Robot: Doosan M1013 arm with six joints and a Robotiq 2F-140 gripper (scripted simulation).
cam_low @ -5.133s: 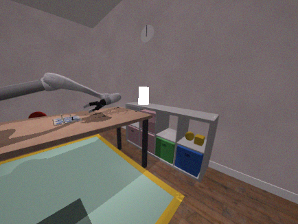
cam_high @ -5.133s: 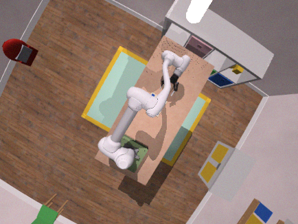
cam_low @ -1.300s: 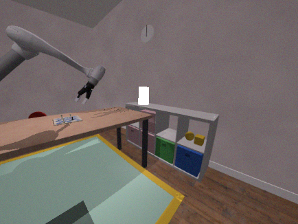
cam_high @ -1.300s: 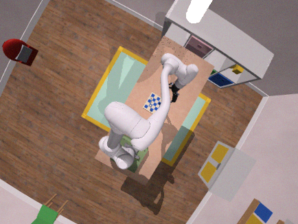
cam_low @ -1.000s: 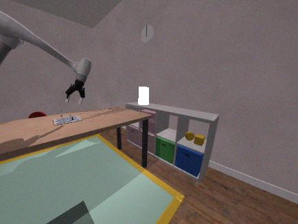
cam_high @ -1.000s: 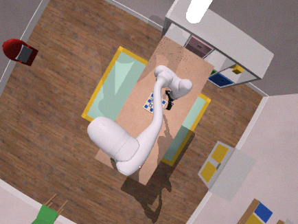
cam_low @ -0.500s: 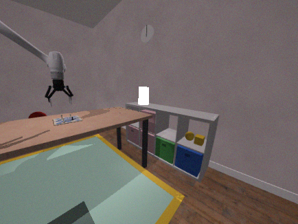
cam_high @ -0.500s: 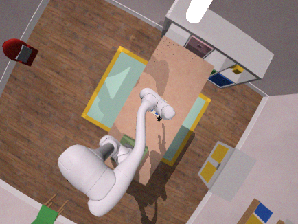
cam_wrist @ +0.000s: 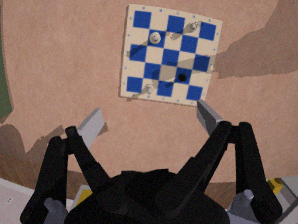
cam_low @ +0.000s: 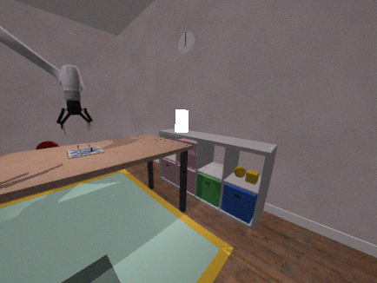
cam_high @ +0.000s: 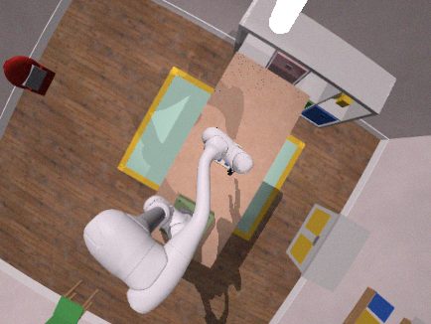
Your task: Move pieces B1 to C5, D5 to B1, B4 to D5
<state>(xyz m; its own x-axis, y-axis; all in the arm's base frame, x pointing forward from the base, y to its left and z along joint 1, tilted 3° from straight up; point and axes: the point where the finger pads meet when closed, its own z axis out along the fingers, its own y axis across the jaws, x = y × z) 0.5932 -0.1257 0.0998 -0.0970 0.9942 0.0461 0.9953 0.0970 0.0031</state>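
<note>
The dark chess piece is 8 cm ahead of my hand, 3 cm to the left of it and 15 cm below it. From my hand the other things lie so: chessboard (5 cm ahead, 7 cm to the left, 17 cm below).
</note>
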